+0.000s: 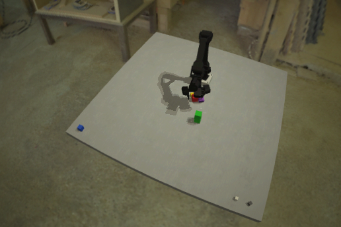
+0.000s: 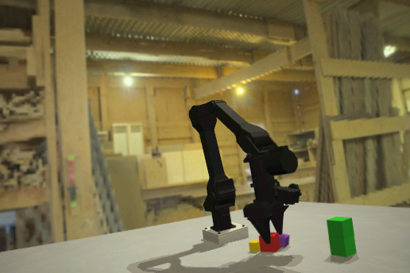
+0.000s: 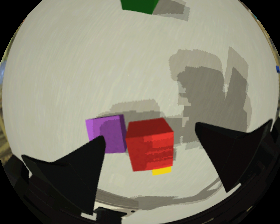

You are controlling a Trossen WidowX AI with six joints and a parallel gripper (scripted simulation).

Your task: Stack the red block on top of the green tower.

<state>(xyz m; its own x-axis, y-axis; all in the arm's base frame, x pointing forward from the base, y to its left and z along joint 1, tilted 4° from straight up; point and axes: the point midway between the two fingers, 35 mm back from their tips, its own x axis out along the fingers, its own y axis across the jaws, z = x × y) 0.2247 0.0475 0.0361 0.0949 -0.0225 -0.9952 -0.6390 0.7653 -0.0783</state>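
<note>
My gripper tip is 10 mm past the red block, 10 mm to the left of it and 10 mm above it. Also, from my gripper tip: purple block: 30 mm behind, 30 mm to the left, 20 mm below; white block: 480 mm ahead, 530 mm to the left, 20 mm below; yellow block: 30 mm behind, 40 mm to the right, 20 mm below.
</note>
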